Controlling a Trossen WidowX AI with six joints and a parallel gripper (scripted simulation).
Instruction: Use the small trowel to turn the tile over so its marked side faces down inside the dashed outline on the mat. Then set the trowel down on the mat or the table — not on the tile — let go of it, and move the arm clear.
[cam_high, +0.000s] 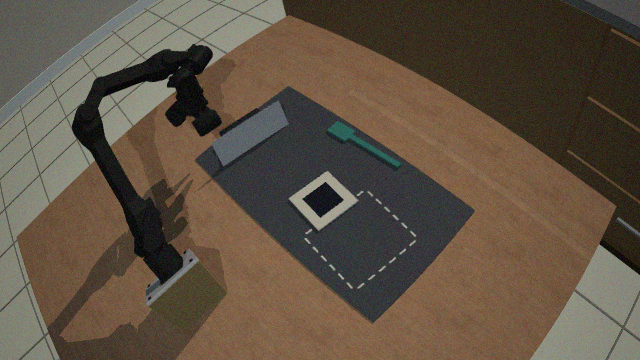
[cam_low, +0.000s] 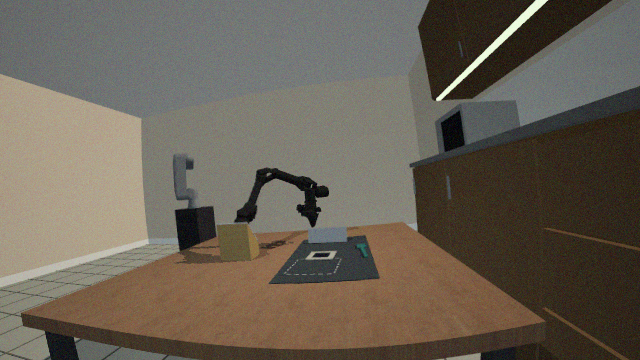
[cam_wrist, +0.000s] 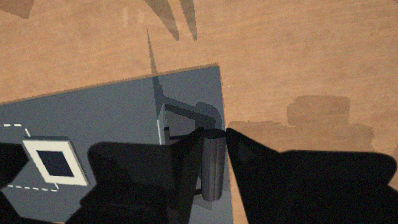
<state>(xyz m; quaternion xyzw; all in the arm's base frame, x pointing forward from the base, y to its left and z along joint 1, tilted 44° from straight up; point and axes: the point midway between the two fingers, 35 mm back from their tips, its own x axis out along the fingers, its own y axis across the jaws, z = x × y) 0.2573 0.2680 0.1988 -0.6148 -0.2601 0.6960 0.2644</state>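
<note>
Right now my gripper tip is 11 cm short of the trowel, 5 cm above it and 3 cm to the left of it. Also, from my gripper tip: dark mat (29 cm to the right, 14 cm ahead, 9 cm below); tile (33 cm to the right, 11 cm ahead, 7 cm below); teal flat tool (27 cm ahead, 26 cm to the right, 7 cm below).
</note>
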